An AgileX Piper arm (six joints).
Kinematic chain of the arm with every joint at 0, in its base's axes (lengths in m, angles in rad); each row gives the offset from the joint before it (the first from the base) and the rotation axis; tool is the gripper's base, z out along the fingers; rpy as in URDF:
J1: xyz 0 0 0.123 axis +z
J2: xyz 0 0 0 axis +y
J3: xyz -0.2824 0 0.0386 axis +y
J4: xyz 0.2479 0 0.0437 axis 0.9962 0 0.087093
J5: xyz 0 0 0 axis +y
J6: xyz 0.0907 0 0.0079 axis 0.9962 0 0.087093
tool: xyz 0 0 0 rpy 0 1.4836 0
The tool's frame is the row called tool.
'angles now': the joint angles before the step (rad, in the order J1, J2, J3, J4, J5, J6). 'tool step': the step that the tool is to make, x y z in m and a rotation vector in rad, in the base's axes. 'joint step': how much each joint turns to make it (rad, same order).
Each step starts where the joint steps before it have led.
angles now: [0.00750, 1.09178, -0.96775, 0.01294, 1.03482, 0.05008]
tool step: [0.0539, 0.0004, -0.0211, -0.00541, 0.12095, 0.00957]
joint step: [-0.00001, 0.23187, -0.10752, 0.00002, -0.00324, -0.01063]
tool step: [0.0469, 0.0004, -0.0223, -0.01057, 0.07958, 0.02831]
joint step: [0.00018, 0.19734, -0.11495, -0.00007, -0.00240, -0.02982]
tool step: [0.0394, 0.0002, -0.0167, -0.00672, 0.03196, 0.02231]
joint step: [-0.00032, 0.15570, -0.12081, 0.00011, -0.00262, -0.02362]
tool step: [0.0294, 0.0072, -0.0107, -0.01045, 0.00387, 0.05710]
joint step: [0.01896, 0.11085, -0.10540, -0.00009, -0.00097, -0.03949]
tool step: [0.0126, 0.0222, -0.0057, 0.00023, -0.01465, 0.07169]
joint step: [0.05632, 0.04828, -0.04426, 0.00432, -0.01843, -0.01748]
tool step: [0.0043, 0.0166, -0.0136, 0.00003, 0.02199, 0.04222]
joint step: [0.04107, 0.03801, -0.00274, 0.00315, -0.01336, -0.00242]
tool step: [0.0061, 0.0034, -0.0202, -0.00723, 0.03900, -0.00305]
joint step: [0.00770, 0.05252, -0.00049, -0.00542, -0.01261, 0.01275]
